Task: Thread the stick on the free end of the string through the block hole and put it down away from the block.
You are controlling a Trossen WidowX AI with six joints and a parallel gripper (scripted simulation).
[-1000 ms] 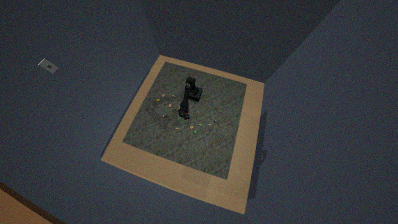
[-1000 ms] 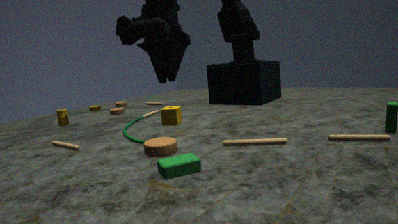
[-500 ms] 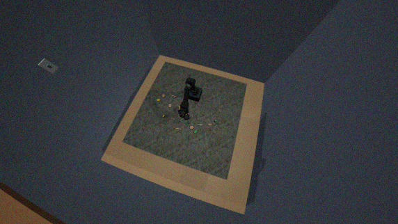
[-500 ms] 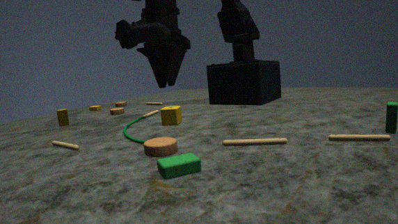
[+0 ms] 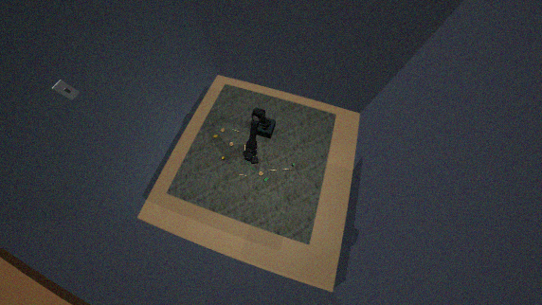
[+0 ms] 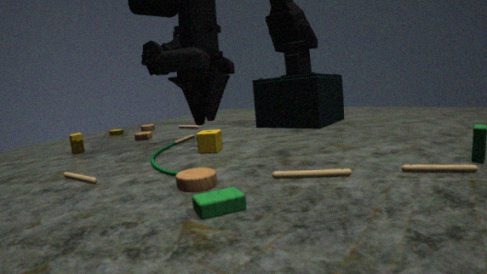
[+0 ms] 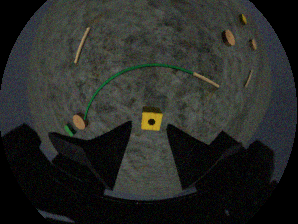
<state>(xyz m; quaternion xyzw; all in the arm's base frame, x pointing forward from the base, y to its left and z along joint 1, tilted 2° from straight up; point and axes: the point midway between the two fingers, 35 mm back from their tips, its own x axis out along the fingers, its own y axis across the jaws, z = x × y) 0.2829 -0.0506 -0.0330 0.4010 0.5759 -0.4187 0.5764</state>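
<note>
Now: the yellow block 3 cm below my gripper tip. The rest, counted from my gripper tip: green block (18 cm ahead, 14 cm to the left, 4 cm below); then thin wooden stick (6 cm behind, 11 cm to the right, 4 cm below); then round wooden button (14 cm ahead, 9 cm to the left, 4 cm below).
</note>
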